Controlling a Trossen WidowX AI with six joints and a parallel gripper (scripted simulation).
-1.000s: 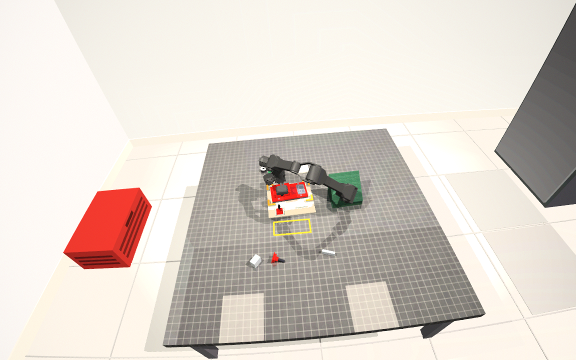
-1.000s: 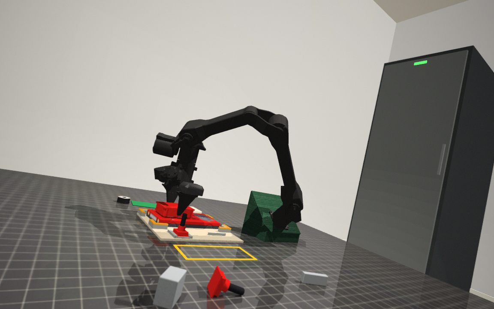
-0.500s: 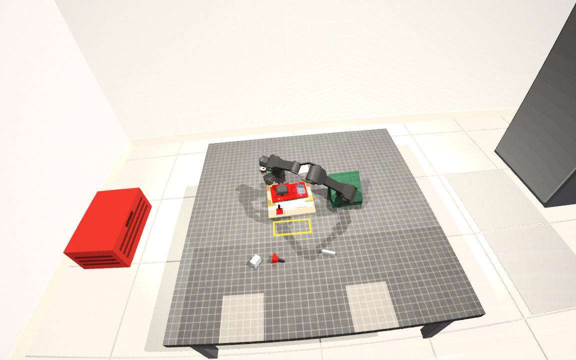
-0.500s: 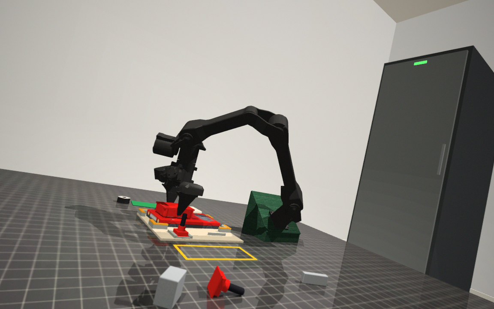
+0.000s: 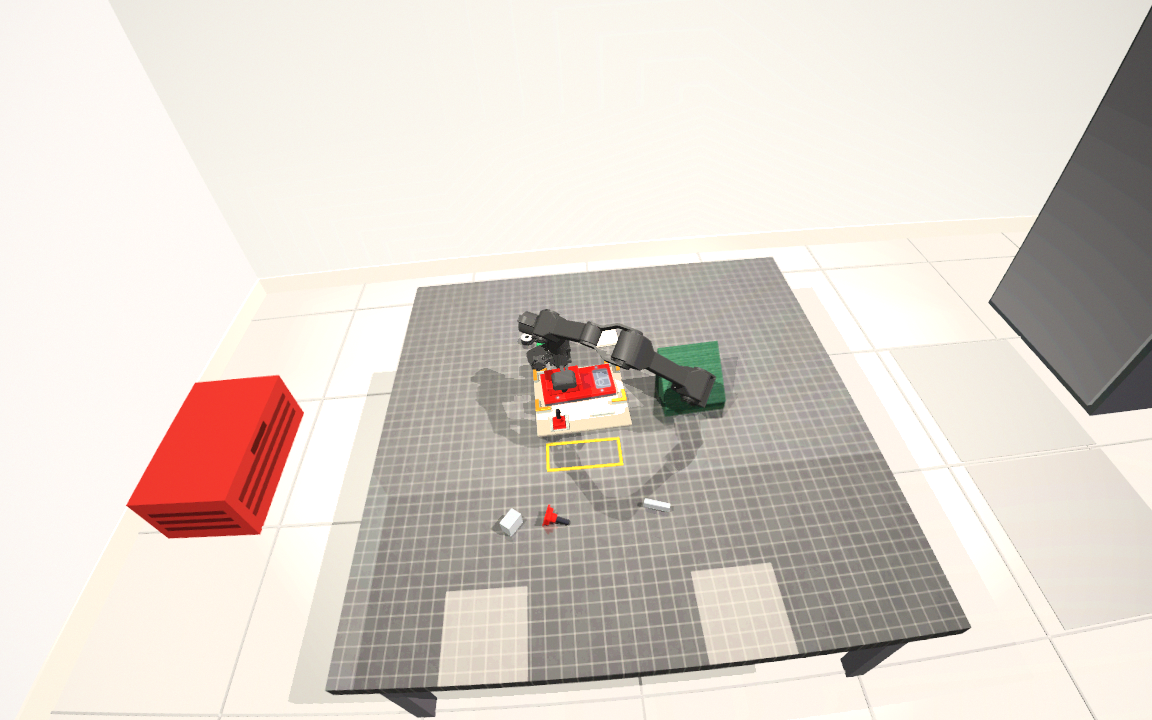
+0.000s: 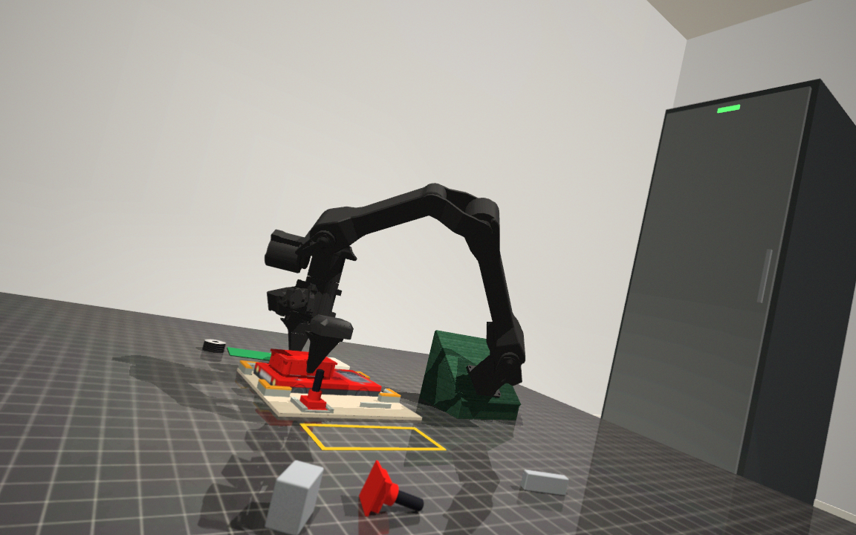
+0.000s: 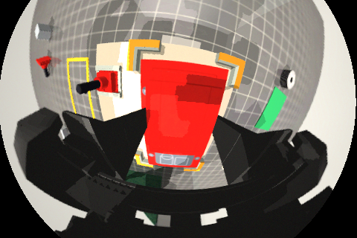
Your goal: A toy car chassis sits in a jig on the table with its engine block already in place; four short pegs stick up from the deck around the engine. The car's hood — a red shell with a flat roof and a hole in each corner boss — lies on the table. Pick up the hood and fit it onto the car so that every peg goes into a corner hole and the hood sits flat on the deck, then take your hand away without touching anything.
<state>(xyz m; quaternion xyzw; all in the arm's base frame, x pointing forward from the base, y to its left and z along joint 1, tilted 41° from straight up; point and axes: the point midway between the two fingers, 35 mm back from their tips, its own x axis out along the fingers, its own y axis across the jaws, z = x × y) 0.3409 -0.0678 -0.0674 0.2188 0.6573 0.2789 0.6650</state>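
Right now my gripper tip is 1 cm below the red hood. Round my gripper tip: green strip 22 cm to the right, 3 cm below, 2 cm ahead; grey engine block 1 cm below; cream jig 4 cm behind, 2 cm to the left, 2 cm below.
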